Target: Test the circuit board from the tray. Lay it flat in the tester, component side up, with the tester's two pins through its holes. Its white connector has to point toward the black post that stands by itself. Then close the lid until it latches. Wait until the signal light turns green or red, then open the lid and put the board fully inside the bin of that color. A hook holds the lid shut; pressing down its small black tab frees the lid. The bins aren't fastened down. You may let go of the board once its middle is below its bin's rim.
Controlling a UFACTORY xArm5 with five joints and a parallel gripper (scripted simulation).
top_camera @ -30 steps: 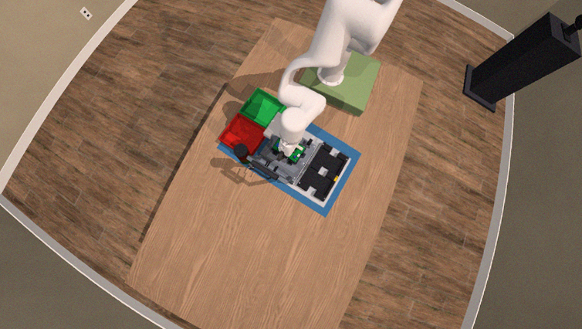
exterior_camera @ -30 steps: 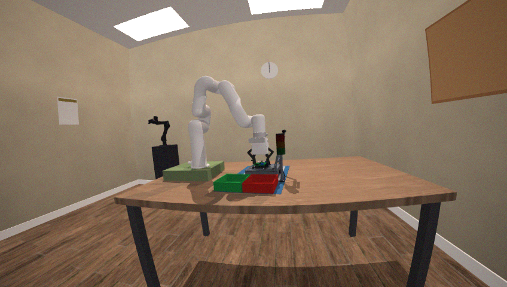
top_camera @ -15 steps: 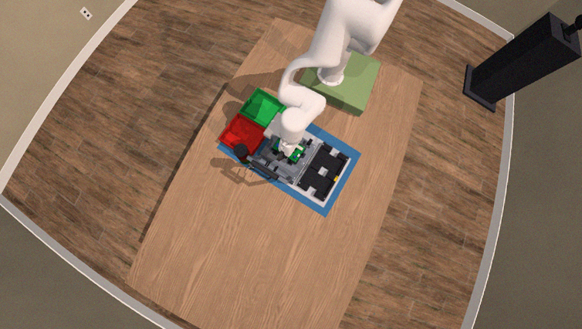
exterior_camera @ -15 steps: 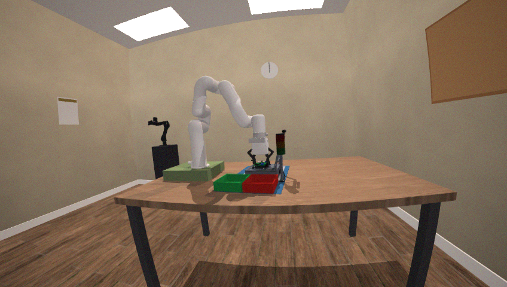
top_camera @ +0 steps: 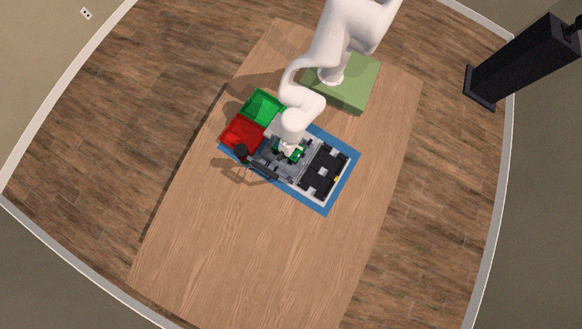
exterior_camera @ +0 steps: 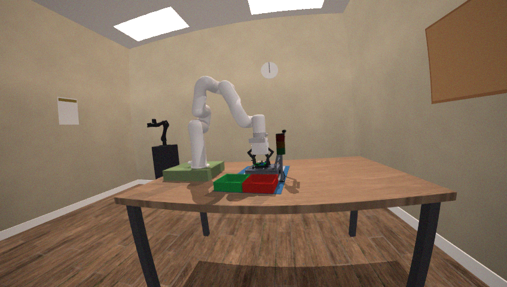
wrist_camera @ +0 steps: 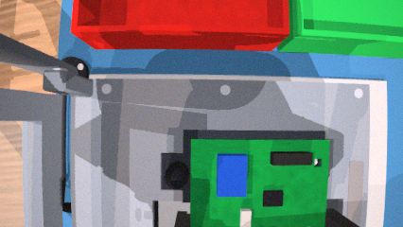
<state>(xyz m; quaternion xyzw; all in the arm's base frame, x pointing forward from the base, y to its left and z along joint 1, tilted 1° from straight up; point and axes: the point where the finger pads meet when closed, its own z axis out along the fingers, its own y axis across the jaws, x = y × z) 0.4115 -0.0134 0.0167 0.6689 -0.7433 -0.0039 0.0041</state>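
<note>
My gripper is now right at the green circuit board. Round my hand: clear lid: 120 mm ahead, 100 mm above, 10 mm to the right; red bin: 200 mm to the right, 70 mm below, 20 mm ahead; green bin: 190 mm to the right, 120 mm behind, 70 mm below.
</note>
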